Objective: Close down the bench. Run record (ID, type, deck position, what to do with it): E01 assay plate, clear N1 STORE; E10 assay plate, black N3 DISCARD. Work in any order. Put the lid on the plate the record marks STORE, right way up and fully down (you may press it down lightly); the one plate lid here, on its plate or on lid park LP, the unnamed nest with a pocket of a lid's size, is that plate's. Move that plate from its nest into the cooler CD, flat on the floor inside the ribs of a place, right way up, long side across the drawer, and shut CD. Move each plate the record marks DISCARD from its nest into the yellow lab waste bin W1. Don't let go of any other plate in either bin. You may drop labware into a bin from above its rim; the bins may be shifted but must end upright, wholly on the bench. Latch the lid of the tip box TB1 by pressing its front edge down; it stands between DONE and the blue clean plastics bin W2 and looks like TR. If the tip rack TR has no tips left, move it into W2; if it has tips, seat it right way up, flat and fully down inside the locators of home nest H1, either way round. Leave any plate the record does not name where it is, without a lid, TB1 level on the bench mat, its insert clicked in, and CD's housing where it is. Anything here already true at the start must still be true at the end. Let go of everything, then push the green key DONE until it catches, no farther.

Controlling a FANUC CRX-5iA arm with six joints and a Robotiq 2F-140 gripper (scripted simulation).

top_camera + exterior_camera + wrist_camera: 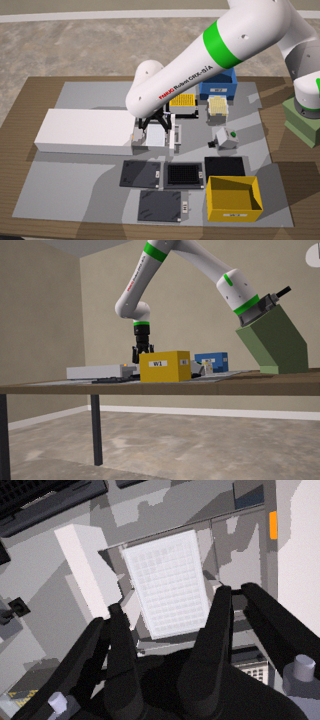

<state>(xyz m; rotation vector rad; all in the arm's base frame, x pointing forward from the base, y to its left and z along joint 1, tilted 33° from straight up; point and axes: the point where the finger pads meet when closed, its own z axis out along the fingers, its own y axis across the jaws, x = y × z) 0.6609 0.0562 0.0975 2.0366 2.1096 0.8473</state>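
Right now my hand is 30 mm short of the cooler drawer and 20 mm above it. Also, from my hand: pale plate (190 mm to the right, 80 mm ahead, 20 mm below); then nest N1 (200 mm to the left, 40 mm below, 30 mm ahead); then white cooler CD (170 mm ahead, 20 mm to the left, 10 mm below).
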